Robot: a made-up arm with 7 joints. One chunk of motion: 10 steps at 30 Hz.
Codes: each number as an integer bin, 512 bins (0 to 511) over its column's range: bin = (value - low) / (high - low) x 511, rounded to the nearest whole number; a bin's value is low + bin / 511 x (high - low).
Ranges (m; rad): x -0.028..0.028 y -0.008..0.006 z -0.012..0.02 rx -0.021..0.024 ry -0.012..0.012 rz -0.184..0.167
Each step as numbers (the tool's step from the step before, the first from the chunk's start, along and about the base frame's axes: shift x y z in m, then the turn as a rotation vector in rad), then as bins.
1 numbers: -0.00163 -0.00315 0.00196 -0.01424 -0.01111 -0.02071
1 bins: 241 177 223 77 19 238
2 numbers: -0.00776 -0.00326 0.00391 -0.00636 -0.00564 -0.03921
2 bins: 185 173 254 166 135 211
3 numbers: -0.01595 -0.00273 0.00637 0.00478 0.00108 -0.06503
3 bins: 110 192 293 293 278 173
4 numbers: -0.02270 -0.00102 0.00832 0.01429 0.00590 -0.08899
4 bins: 48 255 324 401 381 138
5 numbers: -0.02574 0.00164 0.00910 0.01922 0.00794 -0.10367
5 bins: 21 352 337 457 425 117
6 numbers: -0.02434 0.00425 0.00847 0.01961 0.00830 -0.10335
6 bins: 33 447 327 461 432 117
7 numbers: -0.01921 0.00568 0.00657 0.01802 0.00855 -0.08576
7 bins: 80 499 297 443 438 143
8 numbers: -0.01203 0.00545 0.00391 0.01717 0.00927 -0.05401
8 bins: 146 491 254 433 453 189
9 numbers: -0.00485 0.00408 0.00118 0.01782 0.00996 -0.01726
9 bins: 211 441 210 441 468 243
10 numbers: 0.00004 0.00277 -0.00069 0.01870 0.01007 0.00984
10 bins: 256 393 181 451 470 282
